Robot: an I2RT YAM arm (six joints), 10 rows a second.
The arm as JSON. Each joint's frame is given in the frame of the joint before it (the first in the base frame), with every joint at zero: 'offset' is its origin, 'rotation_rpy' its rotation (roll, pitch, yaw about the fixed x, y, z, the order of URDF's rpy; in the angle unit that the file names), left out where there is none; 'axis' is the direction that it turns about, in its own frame. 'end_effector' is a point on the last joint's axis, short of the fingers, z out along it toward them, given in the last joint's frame.
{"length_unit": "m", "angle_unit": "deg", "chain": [
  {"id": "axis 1", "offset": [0.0, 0.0, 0.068], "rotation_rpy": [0.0, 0.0, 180.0], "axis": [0.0, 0.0, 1.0]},
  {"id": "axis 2", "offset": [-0.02, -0.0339, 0.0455], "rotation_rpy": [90.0, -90.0, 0.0], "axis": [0.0, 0.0, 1.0]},
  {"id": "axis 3", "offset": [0.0, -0.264, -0.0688], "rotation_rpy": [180.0, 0.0, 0.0], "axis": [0.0, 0.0, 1.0]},
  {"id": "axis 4", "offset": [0.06, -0.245, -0.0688], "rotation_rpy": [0.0, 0.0, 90.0], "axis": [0.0, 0.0, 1.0]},
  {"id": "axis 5", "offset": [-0.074, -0.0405, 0.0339], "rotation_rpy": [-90.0, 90.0, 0.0], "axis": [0.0, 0.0, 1.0]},
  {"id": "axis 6", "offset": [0.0, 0.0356, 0.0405], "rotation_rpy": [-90.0, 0.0, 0.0], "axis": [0.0, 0.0, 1.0]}
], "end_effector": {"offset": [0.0, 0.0, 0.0], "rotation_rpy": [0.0, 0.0, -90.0]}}
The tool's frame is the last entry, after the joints.
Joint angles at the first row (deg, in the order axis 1, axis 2, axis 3, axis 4, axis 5, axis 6):
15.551 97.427 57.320 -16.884 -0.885 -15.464
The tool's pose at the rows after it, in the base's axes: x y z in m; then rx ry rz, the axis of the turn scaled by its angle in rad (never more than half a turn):
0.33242 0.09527 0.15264 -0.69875 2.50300 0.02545
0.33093 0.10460 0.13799 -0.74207 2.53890 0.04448
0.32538 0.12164 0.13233 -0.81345 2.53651 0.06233
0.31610 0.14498 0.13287 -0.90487 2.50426 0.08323
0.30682 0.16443 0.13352 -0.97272 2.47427 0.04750
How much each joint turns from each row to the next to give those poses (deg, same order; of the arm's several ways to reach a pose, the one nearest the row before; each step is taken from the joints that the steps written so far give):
0.350 3.651 0.001 1.747 0.000 0.416
1.509 2.555 -0.002 -0.087 -0.394 0.197
2.950 0.986 0.002 -0.043 -0.065 -0.023
4.152 -0.022 0.087 0.022 0.109 -0.044
3.804 -0.044 0.086 0.000 2.492 0.001

